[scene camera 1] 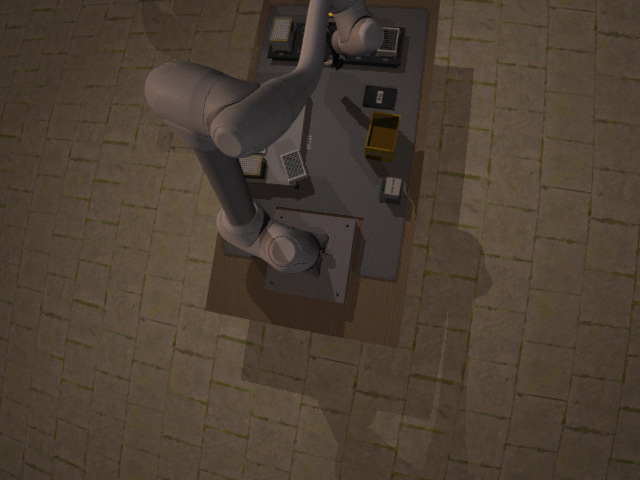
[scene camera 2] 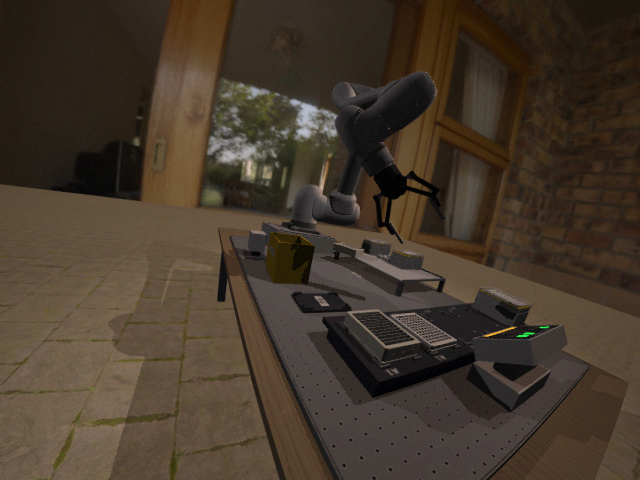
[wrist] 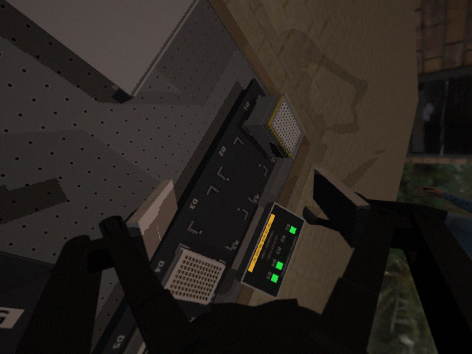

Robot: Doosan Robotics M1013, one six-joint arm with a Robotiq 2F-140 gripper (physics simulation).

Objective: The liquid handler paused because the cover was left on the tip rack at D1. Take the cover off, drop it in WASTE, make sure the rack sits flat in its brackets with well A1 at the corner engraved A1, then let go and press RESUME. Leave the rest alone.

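Places are measured from the arm's base along level axes (x back, y down, z right), in centimetres.
Where they show: gripper, fingertip midpoint: [scene camera 2: 422, 231] [wrist: 243, 189]; arm's base, link origin: [scene camera 2: 301, 230].
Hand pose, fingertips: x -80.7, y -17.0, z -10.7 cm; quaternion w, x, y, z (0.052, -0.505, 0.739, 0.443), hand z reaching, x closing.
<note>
Things, the pixels of their centre, and the offset from my fingertips. "pt": a spot on its surface instead. Level surfaces: height alone.
- D1, body centre: [wrist: 285, 128] [scene camera 2: 504, 299] [scene camera 1: 281, 30] dy +14.7, dx -16.5, dz -24.9 cm
- black deck, surface height: dy +20.7 cm
- yellow bin, body centre: [scene camera 2: 288, 257] [scene camera 1: 382, 137] dy +18.6, dx +25.7, dz +31.7 cm
- tilted screen, surface spot: [scene camera 2: 522, 336] pt dy +12.8, dx -35.0, dz +4.7 cm
- pale plate, body centre: [wrist: 194, 277] [scene camera 2: 421, 330] dy +20.0, dx -19.4, dz +12.1 cm
- slatted rack, body centre: [scene camera 2: 379, 333] [scene camera 1: 388, 41] dy +19.2, dx -20.4, dz +24.5 cm
- black flat tray, body centre: [scene camera 2: 321, 301] [scene camera 1: 379, 97] dy +24.7, dx +4.2, dz +26.0 cm
- small grey box, body centre: [scene camera 2: 256, 244] [scene camera 1: 392, 189] dy +20.1, dx +46.5, dz +40.5 cm
The tip rack at D1 [scene camera 1: 281, 29] [scene camera 2: 502, 305] [wrist: 284, 125] is a grey box with a yellow edge and a pale, dotted top; it stands at the end of the black deck [wrist: 235, 172]. I cannot make out a separate cover or the A1 corner. My gripper [scene camera 2: 421, 228] [wrist: 243, 189] is open and empty, high above the table and apart from the rack. The arm partly hides it in scene camera 1. The yellow bin [scene camera 1: 379, 153] [scene camera 2: 286, 264] stands upright. The tilted screen [scene camera 2: 522, 336] [wrist: 274, 250] shows an orange bar and three green squares; its text is unreadable.
A pale plate [scene camera 2: 423, 330] [wrist: 196, 276] sits at D4 beside a slatted rack [scene camera 1: 388, 41] [scene camera 2: 382, 335]. A black flat tray [scene camera 1: 379, 97] [scene camera 2: 321, 301] lies near the bin. A raised shelf [scene camera 2: 419, 276] [wrist: 115, 40] bears several racks. A small grey box [scene camera 1: 392, 188] [scene camera 2: 256, 241] stands behind the bin.
</note>
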